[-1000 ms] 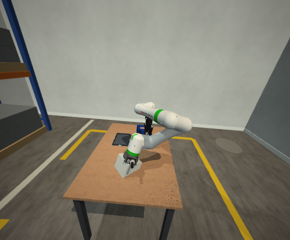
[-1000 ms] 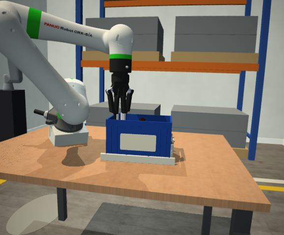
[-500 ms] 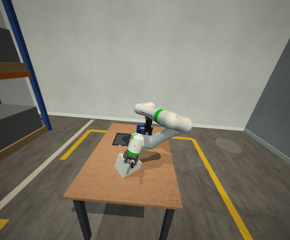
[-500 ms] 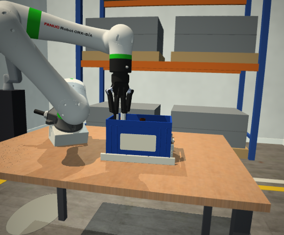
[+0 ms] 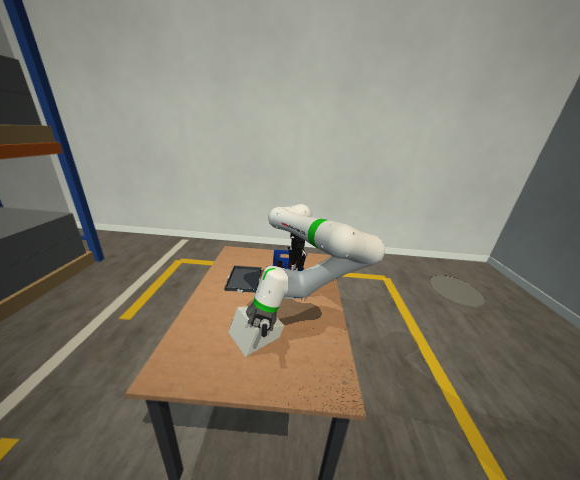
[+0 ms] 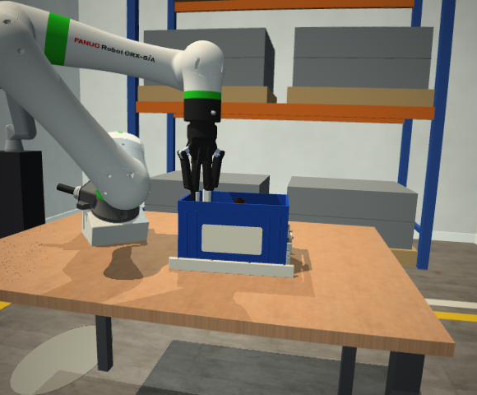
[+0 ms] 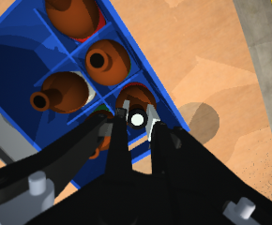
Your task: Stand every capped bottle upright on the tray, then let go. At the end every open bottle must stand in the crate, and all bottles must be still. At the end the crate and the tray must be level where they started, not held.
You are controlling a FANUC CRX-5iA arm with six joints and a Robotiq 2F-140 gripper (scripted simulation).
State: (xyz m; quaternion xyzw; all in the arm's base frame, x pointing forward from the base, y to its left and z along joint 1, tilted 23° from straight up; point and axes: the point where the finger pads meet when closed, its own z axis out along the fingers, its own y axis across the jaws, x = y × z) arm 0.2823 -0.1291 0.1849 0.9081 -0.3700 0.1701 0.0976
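Now: the brown capped bottle 70 mm below my hand. Also, from my hand: blue crate: 90 mm ahead, 80 mm below, 40 mm to the left; then dark tray: 320 mm to the left, 150 mm below, 120 mm ahead; then open bottle: 90 mm to the left, 90 mm ahead, 80 mm below.
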